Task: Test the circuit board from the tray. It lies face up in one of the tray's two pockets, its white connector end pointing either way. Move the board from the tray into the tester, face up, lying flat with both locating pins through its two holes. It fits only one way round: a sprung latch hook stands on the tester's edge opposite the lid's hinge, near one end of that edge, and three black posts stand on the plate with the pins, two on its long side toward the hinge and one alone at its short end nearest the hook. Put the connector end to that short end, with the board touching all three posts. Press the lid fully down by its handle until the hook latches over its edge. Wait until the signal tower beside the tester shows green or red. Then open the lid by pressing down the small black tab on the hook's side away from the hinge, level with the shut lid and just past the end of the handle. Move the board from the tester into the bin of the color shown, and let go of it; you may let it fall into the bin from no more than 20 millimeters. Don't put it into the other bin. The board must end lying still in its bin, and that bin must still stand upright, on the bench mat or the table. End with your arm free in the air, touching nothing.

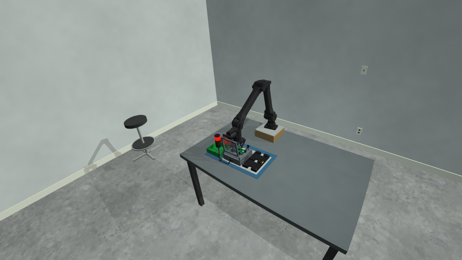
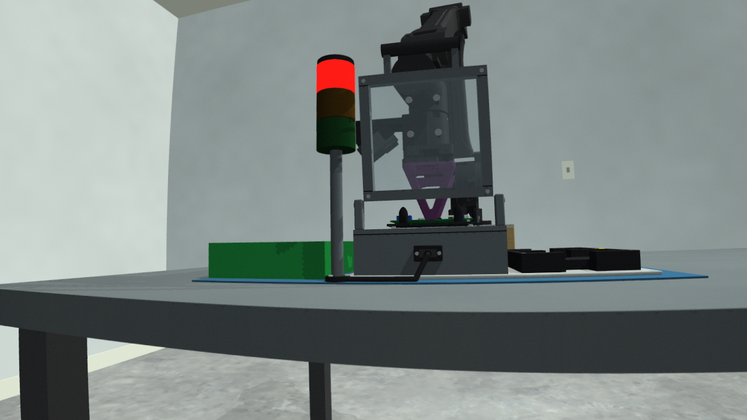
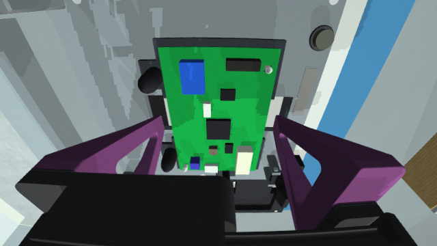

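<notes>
My hand is right at the green circuit board. Round my hand: black tester plate: 10 mm to the left, 10 mm below, 10 mm ahead; then black latch hook: 70 mm to the left, 50 mm behind, 10 mm above; then clear lid: 110 mm ahead, 110 mm above, 10 mm to the right.
</notes>
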